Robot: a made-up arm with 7 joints. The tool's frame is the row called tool.
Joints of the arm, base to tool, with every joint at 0 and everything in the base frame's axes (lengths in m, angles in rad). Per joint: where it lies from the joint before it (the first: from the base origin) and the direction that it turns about. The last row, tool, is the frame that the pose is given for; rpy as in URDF.
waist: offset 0 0 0 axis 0.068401 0.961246 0.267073
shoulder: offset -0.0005 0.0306 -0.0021 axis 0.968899 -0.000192 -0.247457
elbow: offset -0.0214 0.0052 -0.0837 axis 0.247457 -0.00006 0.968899
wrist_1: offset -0.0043 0 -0.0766 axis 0.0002 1 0.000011
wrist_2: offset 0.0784 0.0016 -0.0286 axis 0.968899 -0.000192 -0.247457
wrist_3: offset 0.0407 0 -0.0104 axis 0.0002 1 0.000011
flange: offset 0.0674 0 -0.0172 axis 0.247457 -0.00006 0.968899
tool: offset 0 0 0 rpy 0 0.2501 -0.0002
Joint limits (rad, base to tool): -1.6..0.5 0..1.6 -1.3..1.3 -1.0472..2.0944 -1.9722..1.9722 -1.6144..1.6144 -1.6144..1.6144
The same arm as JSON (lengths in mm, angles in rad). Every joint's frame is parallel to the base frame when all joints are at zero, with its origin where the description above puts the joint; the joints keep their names.
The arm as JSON. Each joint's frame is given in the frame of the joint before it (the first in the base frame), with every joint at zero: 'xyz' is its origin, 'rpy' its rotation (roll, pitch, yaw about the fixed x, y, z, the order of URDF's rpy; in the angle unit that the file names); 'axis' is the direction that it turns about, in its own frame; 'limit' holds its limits. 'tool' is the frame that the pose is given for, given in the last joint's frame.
{"units": {"length": "mm", "angle": "rad"}, "joints": [{"name": "waist", "type": "revolute", "origin": {"xyz": [0.0, 0.0, 0.0], "rpy": [0.0, 0.0, 0.0]}, "axis": [0.068403, 0.961235, 0.26711], "limit": {"lower": -1.6, "upper": 0.5}}, {"name": "shoulder", "type": "revolute", "origin": {"xyz": [-0.5, 30.6, -2.1], "rpy": [0.0, 0.0, 0.0]}, "axis": [0.968889, -0.0002, -0.247497], "limit": {"lower": 0.0, "upper": 1.6}}, {"name": "elbow", "type": "revolute", "origin": {"xyz": [-21.4, 5.2, -83.7], "rpy": [0.0, 0.0, 0.0]}, "axis": [0.247497, -0.0001, 0.968889], "limit": {"lower": -1.3, "upper": 1.3}}, {"name": "wrist_1", "type": "revolute", "origin": {"xyz": [-4.3, 0.0, -76.6], "rpy": [0.0, 0.0, 0.0]}, "axis": [0.0002, 1.0, 0.0], "limit": {"lower": -1.0472, "upper": 2.0944}}, {"name": "wrist_2", "type": "revolute", "origin": {"xyz": [78.4, 1.6, -28.6], "rpy": [0.0, 0.0, 0.0]}, "axis": [0.968889, -0.0002, -0.247497], "limit": {"lower": -1.9722, "upper": 1.9722}}, {"name": "wrist_3", "type": "revolute", "origin": {"xyz": [40.7, 0.0, -10.4], "rpy": [0.0, 0.0, 0.0]}, "axis": [0.0002, 1.0, 0.0], "limit": {"lower": -1.6144, "upper": 1.6144}}, {"name": "flange", "type": "revolute", "origin": {"xyz": [67.4, 0.0, -17.2], "rpy": [0.0, 0.0, 0.0]}, "axis": [0.247497, -0.0001, 0.968889], "limit": {"lower": -1.6144, "upper": 1.6144}}], "tool": {"origin": {"xyz": [0.0, 0.0, 0.0], "rpy": [0.0, 0.2501, -0.0002]}}}
